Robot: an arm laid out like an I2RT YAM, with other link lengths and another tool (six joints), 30 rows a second.
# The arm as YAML. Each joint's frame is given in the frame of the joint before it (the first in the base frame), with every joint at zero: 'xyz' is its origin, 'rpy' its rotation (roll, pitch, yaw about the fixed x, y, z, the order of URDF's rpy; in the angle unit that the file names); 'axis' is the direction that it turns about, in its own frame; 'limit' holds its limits. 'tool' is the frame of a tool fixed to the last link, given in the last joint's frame.
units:
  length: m
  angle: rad
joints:
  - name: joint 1
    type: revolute
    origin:
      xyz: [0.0, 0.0, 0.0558]
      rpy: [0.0, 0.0, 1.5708]
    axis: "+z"
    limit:
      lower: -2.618
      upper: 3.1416
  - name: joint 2
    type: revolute
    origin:
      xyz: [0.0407, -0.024, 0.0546]
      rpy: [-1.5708, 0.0, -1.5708]
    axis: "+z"
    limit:
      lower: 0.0
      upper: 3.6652
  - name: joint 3
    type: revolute
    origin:
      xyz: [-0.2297, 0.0, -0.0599]
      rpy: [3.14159, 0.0, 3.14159]
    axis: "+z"
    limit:
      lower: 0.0
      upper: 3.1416
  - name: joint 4
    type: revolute
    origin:
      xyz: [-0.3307, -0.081, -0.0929]
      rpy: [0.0, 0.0, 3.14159]
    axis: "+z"
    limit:
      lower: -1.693
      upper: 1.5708
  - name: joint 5
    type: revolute
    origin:
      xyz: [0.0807, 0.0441, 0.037]
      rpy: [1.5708, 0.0, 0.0]
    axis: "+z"
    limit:
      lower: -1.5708
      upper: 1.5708
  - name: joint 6
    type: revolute
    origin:
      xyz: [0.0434, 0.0, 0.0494]
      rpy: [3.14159, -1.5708, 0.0]
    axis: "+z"
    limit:
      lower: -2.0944
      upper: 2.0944
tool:
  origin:
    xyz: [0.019, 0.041, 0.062]
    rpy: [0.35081, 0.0, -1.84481]
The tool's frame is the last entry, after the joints.
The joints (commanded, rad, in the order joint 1, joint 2, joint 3, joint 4, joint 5, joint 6), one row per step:
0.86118, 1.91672, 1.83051, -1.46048, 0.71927, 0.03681
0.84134, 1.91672, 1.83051, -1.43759, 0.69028, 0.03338
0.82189, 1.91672, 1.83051, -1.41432, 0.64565, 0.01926
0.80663, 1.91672, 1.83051, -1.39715, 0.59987, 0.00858
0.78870, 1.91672, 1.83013, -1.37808, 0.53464, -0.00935
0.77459, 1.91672, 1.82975, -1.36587, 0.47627, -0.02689
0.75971, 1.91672, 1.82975, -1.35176, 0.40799, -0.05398
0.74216, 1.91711, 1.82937, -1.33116, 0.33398, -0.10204
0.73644, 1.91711, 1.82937, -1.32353, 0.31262, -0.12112
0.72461, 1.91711, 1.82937, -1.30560, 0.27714, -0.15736
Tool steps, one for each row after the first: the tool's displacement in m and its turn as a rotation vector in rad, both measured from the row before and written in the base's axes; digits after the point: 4 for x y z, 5 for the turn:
0.0068, -0.0003, -0.0014, 0.03458, 0.00810, -0.01620
0.0054, 0.0005, -0.0016, 0.04031, 0.02266, -0.00576
0.0033, 0.0011, -0.0013, 0.03881, 0.02518, -0.00300
0.0029, 0.0018, -0.0016, 0.05079, 0.03910, 0.00343
0.0013, 0.0015, -0.0010, 0.04230, 0.03728, 0.00767
0.0011, 0.0020, -0.0005, 0.04831, 0.04309, 0.01794
0.0022, 0.0016, -0.0003, 0.05054, 0.04390, 0.03728
0.0011, 0.0002, 0.0001, 0.01458, 0.01117, 0.01547
0.0033, 0.0001, 0.0003, 0.02665, 0.01395, 0.02831

